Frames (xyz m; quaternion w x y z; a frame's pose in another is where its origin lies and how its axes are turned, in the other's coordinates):
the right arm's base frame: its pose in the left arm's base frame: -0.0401 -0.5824 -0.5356 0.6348 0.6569 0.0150 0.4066
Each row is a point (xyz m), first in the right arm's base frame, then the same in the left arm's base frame.
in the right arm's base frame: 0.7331 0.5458 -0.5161
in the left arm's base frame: -0.1062 0.1289 0.2334
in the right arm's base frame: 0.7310 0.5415 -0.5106
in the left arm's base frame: -0.1024 0.1241 0.2294
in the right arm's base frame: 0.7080 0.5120 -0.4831
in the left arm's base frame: -0.0880 0.0949 0.1964
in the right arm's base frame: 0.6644 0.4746 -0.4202
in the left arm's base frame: -0.0638 0.0271 0.1509
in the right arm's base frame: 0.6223 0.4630 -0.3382
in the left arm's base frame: -0.0408 -0.0606 0.1306
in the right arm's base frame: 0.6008 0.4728 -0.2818
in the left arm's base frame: -0.0289 -0.1204 0.1355
